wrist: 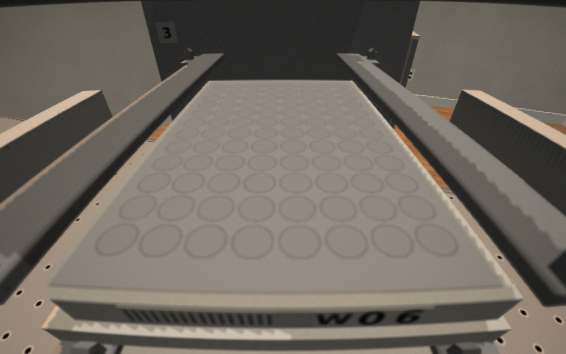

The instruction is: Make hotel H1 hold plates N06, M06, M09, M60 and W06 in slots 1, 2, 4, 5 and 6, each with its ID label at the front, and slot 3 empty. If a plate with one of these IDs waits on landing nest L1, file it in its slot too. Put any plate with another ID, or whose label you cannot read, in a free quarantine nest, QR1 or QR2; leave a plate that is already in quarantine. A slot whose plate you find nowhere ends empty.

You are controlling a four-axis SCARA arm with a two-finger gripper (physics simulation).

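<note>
A grey plate (280, 200) with rows of round wells fills the middle of the wrist view. Its front label (370, 317) reads W06 and faces the camera, beside a barcode. The plate lies level in hotel H1, between two long grey side rails (112, 132) (452, 140). A tag with the number 3 (166, 32) is on the dark back panel (280, 37), above and behind the plate. I cannot tell for sure which slot the plate is in. My gripper (282, 108) is open, its fingers wide apart outside the rails and touching neither side of the plate.
Pale edges and dark brackets (95, 348) (456, 349) show just under the plate's front. The perforated table top (30, 320) lies below on both sides. Wooden floor (422, 165) and grey walls (70, 45) (495, 50) show behind.
</note>
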